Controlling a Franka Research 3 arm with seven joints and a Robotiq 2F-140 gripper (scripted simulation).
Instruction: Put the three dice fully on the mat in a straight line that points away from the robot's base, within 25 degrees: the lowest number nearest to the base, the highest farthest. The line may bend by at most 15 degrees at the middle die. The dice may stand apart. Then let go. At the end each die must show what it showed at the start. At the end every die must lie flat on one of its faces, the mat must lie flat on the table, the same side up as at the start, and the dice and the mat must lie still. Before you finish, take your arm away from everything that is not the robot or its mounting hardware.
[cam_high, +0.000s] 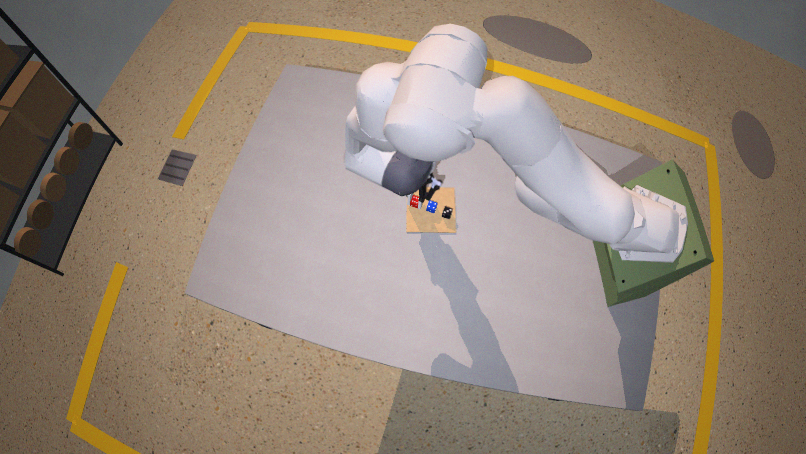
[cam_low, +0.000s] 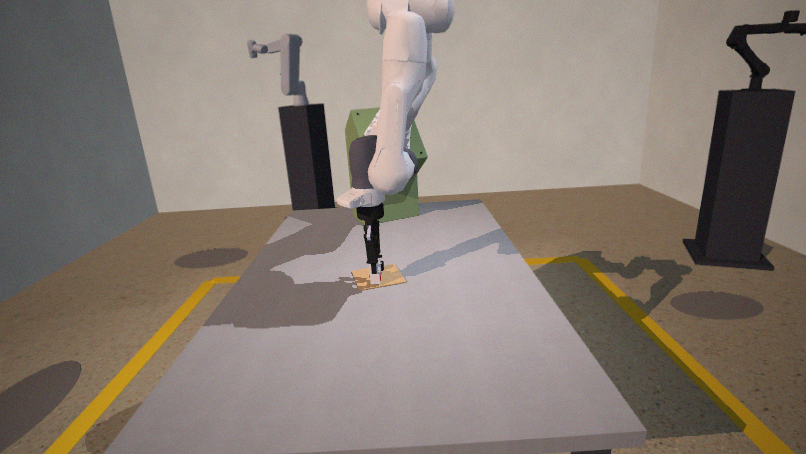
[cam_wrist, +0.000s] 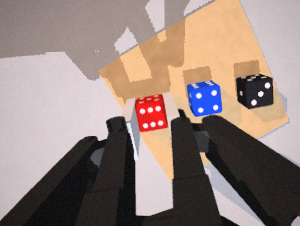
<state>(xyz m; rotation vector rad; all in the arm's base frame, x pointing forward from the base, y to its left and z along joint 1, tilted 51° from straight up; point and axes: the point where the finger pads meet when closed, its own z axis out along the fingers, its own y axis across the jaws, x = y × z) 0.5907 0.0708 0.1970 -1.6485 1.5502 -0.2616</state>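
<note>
My gripper is now 20 mm above the red die. The rest, counted from my hand: tan mat 50 mm behind, 40 mm below, 20 mm to the right; black die 90 mm behind, 30 mm to the right, 30 mm below; blue die 50 mm behind, 30 mm below, 20 mm to the right.
</note>
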